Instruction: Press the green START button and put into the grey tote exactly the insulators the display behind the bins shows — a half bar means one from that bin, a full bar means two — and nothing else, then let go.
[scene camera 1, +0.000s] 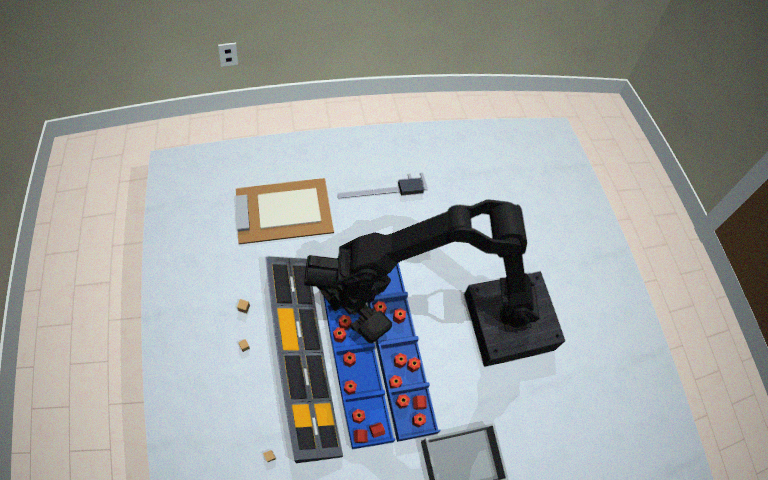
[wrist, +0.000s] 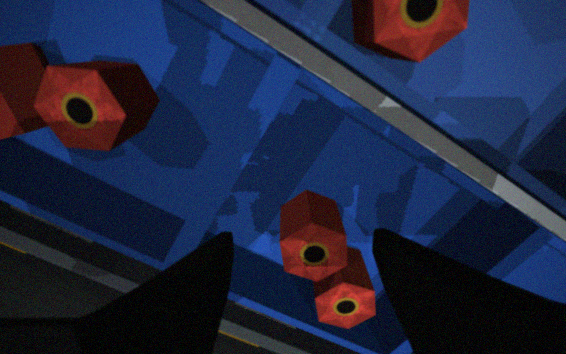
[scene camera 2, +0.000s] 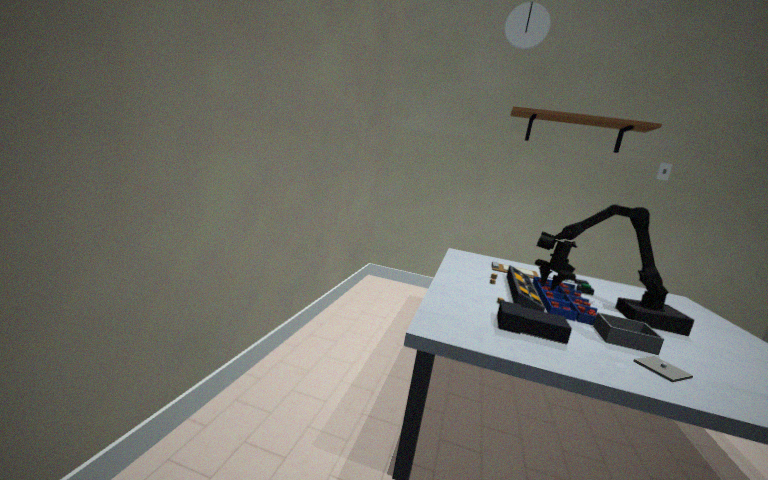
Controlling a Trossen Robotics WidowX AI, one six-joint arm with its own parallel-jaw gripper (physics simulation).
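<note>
My gripper [scene camera 2: 549, 284] [wrist: 303, 241] is partly open and empty, low over the blue bins [scene camera 1: 365, 370] [scene camera 2: 560, 310]. In the wrist view one red insulator [wrist: 314, 237] shows between the fingertips; a second insulator [wrist: 346, 305] touches it, nearer the right finger. The arm hides the fingertips in scene camera 1. The display [scene camera 1: 295, 376] behind the bins has one full orange bar [scene camera 1: 287, 329] in its second pair and two half bars [scene camera 1: 302, 415] [scene camera 1: 323, 414] in the bottom pair. The grey tote [scene camera 1: 498, 452] is cut off; no insulator shows in its visible part. A green part [scene camera 2: 586, 287] shows behind the bins.
Red blocks [scene camera 1: 360, 435] [scene camera 1: 419, 401] lie among insulators in the lowest compartments. Dividers separate compartments. A clipboard [scene camera 1: 328, 206], caliper [scene camera 1: 411, 185] and small wooden cubes [scene camera 1: 242, 305] lie around. A black box [scene camera 2: 533, 323] and flat plate [scene camera 2: 673, 372] lie near the table edge.
</note>
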